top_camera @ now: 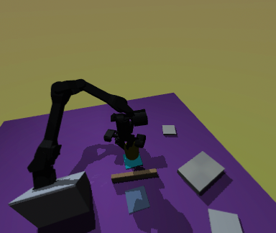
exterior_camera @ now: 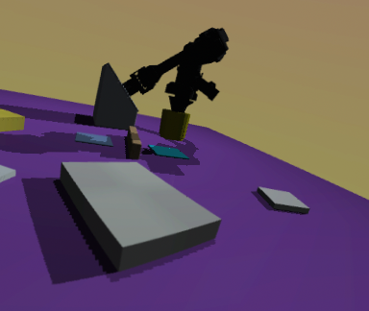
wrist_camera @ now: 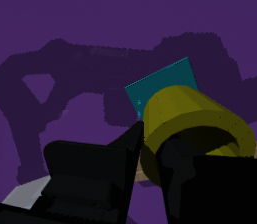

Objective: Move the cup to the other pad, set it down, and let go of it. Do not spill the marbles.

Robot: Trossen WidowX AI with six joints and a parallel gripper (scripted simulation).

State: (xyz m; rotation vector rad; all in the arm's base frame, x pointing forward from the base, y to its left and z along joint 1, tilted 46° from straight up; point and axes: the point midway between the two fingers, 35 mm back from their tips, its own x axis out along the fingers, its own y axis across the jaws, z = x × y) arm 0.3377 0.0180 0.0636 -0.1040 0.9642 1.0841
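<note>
My gripper tip is 20 mm short of the teal pad, 20 mm to the left of it and 80 mm above it. The rest, counted from my gripper tip: blue-grey pad 30 mm behind, 200 mm to the right, 80 mm below; brown bar 110 mm to the right, 70 mm below; yellow cup 20 mm ahead, 20 mm to the right.
</note>
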